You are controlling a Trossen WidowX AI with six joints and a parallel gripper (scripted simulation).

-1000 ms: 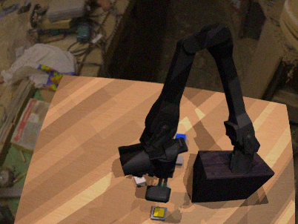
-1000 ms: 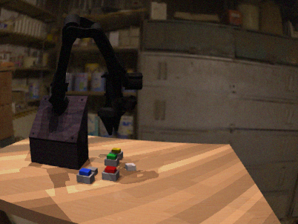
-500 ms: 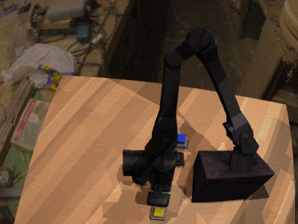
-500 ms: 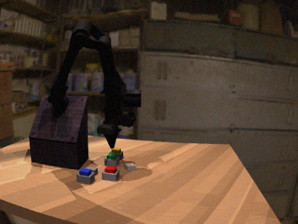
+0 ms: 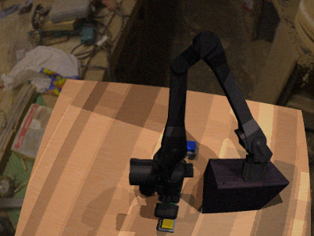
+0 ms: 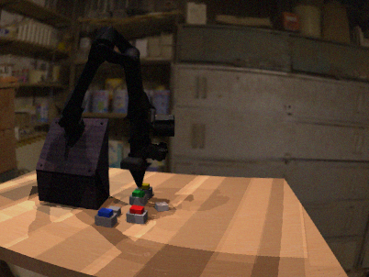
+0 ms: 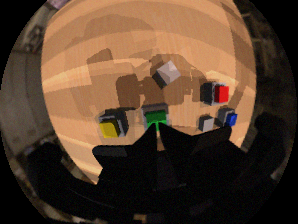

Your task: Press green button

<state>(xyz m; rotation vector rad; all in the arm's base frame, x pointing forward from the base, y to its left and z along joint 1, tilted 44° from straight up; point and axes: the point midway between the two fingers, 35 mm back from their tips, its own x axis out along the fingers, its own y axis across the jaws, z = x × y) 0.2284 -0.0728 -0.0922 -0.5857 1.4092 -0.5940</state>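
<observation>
My gripper tip is 20 mm above the green button. From my gripper tip the other things lie so: yellow button: 90 mm to the left, 20 mm below, 10 mm behind; small white block: 70 mm ahead, 40 mm to the right, 40 mm below; red button: 150 mm to the right, 30 mm ahead, 20 mm below.
</observation>
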